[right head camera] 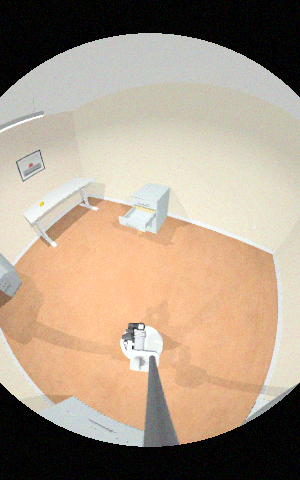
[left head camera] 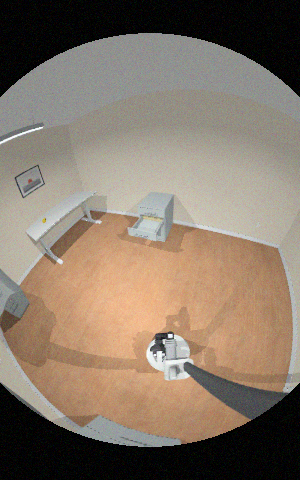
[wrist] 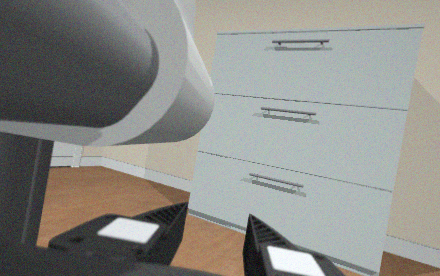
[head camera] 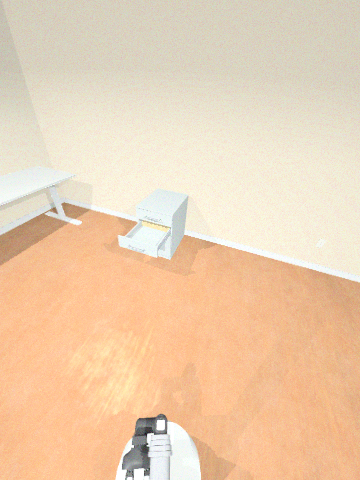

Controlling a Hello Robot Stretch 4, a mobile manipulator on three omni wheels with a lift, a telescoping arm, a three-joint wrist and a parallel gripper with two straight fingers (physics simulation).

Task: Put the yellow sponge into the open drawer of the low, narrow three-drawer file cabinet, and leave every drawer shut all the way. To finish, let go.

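The low, narrow file cabinet (head camera: pixel 179 225) (left head camera: pixel 168 212) (right head camera: pixel 162 207) stands against the far wall. A drawer (head camera: pixel 137 246) (left head camera: pixel 141 231) (right head camera: pixel 132 223) below its top one is pulled out. A yellow strip (head camera: pixel 156 226) shows at the back of this drawer's opening; I cannot tell what it is. A small yellow thing (left head camera: pixel 44 220) (right head camera: pixel 41 204) lies on the desk, too small to identify surely as the sponge. My gripper (wrist: pixel 215 226) is open in the wrist view, with nothing between its fingers, far from the file cabinet. Its fingers are not clear in the head views.
The white desk (head camera: pixel 30 181) (left head camera: pixel 65 210) (right head camera: pixel 62 194) stands left of the file cabinet. A wide three-drawer chest (wrist: pixel 310 75), all drawers shut, stands before the wrist camera. Another grey cabinet (left head camera: pixel 15 301) (right head camera: pixel 9 281) is at the far left. A grey furniture top (left head camera: pixel 112 430) (right head camera: pixel 75 412) shows at the bottom edge.
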